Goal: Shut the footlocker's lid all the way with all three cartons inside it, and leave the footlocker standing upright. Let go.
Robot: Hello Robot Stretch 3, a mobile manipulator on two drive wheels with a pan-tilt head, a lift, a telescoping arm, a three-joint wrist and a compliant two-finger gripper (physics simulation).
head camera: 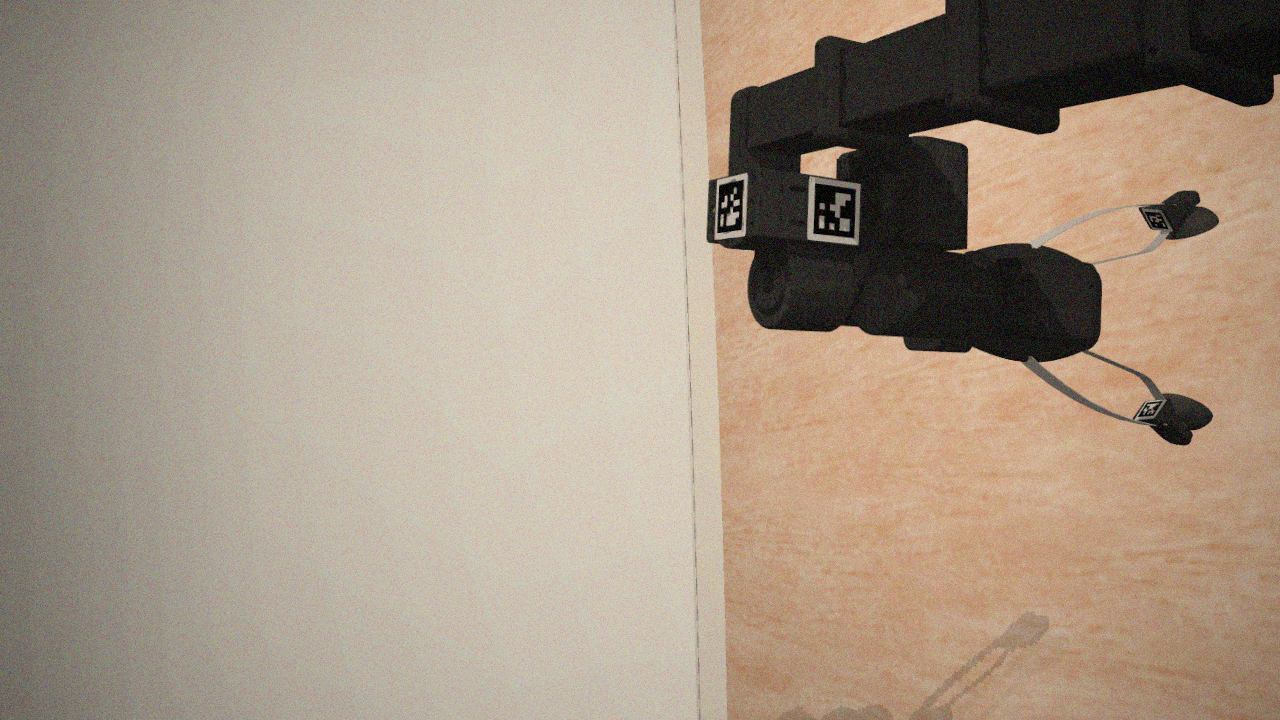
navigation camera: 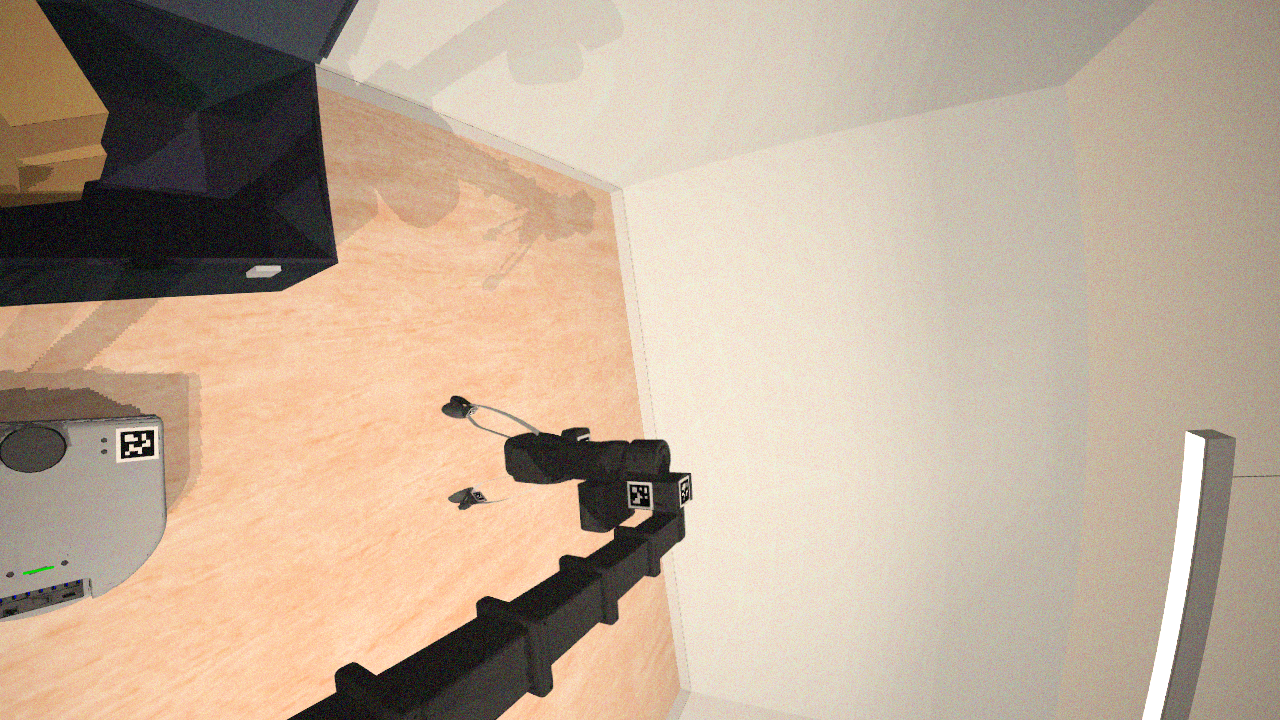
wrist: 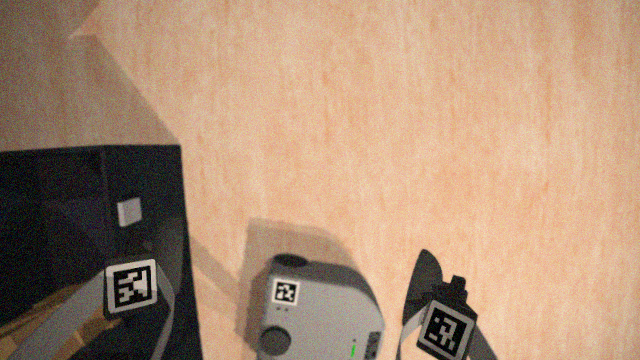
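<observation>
The dark navy footlocker [navigation camera: 179, 275] [wrist: 150, 172] stands on the floor at the upper left of the navigation view and lower left of the wrist view, partly out of frame. Its blue lid [navigation camera: 259, 25] is open, raised on the wall side. Tan carton surfaces [navigation camera: 53, 76] [wrist: 92, 332] show inside; I cannot tell how many cartons there are. A pale latch [navigation camera: 264, 271] [wrist: 129, 212] is on the front. My gripper [head camera: 1190, 317] [navigation camera: 460, 452] [wrist: 298, 258] is open and empty, in the air over the floor, to the side of the footlocker and apart from it. The footlocker does not show in the head view.
A pale wall [head camera: 358, 358] [navigation camera: 850, 358] with a skirting board runs close beside my wrist. My grey base [navigation camera: 80, 510] [wrist: 320, 310] stands on the wood floor [head camera: 984, 519] [navigation camera: 358, 331] [wrist: 400, 125]. A light bar [navigation camera: 1190, 573] is at the right of the navigation view.
</observation>
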